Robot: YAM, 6 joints.
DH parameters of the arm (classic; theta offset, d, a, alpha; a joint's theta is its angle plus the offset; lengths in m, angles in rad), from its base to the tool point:
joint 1: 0 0.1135 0.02 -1.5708
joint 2: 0 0 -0.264 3.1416
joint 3: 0.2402 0 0.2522 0
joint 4: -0.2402 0 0.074 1.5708
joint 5: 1.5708 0 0 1.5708
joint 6: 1.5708 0.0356 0 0
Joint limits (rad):
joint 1: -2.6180..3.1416
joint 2: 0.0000..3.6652
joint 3: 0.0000..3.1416
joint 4: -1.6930..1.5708
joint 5: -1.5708..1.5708
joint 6: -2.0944..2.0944
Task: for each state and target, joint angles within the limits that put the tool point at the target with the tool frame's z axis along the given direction. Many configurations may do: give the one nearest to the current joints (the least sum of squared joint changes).
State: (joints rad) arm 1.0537 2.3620 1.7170 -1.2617 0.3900 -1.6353
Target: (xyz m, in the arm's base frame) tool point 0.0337 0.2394 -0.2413 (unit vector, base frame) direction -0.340 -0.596 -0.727
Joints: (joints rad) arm 1.3968 3.2299 1.5413 -0.6086 -0.2339 -1.6353
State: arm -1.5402 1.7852 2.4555 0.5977 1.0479 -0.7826
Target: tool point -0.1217 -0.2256 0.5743 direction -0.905 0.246 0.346
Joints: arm -1.9355 1.5192 1.7452 1.0823 1.2042 -0.7826
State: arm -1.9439 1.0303 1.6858 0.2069 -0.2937 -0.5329
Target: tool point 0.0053 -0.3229 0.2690 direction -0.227 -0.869 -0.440
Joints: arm -1.5250 1.4208 0.9563 -0.0095 0.2698 -0.5329
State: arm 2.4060 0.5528 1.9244 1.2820 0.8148 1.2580
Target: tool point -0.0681 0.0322 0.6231 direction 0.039 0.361 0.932
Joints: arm 2.8700 1.0383 1.5657 0.9798 0.3663 1.2580
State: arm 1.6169 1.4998 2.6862 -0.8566 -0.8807 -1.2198
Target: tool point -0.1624 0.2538 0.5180 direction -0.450 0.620 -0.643
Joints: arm 2.1342 1.8837 2.7355 -1.5511 -0.0494 -1.2198
